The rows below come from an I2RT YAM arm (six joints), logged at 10 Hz.
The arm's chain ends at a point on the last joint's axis. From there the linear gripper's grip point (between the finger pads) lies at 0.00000 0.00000 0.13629 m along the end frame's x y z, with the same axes.
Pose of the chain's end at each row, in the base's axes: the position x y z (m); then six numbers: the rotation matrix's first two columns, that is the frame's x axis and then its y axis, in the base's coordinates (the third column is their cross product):
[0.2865 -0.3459 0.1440 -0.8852 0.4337 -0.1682 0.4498 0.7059 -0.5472]
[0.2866 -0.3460 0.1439 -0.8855 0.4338 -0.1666 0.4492 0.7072 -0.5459]
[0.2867 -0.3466 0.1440 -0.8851 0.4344 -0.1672 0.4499 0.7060 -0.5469]
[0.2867 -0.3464 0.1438 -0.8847 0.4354 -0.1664 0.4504 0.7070 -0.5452]
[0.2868 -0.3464 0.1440 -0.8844 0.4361 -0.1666 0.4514 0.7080 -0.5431]
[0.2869 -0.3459 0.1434 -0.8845 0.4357 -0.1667 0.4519 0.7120 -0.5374]
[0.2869 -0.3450 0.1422 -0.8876 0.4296 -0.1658 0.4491 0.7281 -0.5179]
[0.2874 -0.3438 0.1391 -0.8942 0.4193 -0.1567 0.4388 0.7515 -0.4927]
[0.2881 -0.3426 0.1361 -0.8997 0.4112 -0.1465 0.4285 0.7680 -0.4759]
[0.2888 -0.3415 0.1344 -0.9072 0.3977 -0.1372 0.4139 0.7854 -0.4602]
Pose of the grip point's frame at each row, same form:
[0.2703 -0.4222 0.0323 -0.8852 0.4337 -0.1682 0.4498 0.7059 -0.5472]
[0.2704 -0.4221 0.0320 -0.8855 0.4338 -0.1666 0.4492 0.7072 -0.5459]
[0.2704 -0.4228 0.0322 -0.8851 0.4344 -0.1672 0.4499 0.7060 -0.5469]
[0.2704 -0.4224 0.0318 -0.8847 0.4354 -0.1664 0.4504 0.7070 -0.5452]
[0.2706 -0.4221 0.0318 -0.8844 0.4361 -0.1666 0.4514 0.7080 -0.5431]
[0.2712 -0.4209 0.0307 -0.8845 0.4357 -0.1667 0.4519 0.7120 -0.5374]
[0.2730 -0.4178 0.0278 -0.8876 0.4296 -0.1658 0.4491 0.7281 -0.5179]
[0.2753 -0.4132 0.0224 -0.8942 0.4193 -0.1567 0.4388 0.7515 -0.4927]
[0.2768 -0.4095 0.0179 -0.8997 0.4112 -0.1465 0.4285 0.7680 -0.4759]
[0.2785 -0.4061 0.0149 -0.9072 0.3977 -0.1372 0.4139 0.7854 -0.4602]

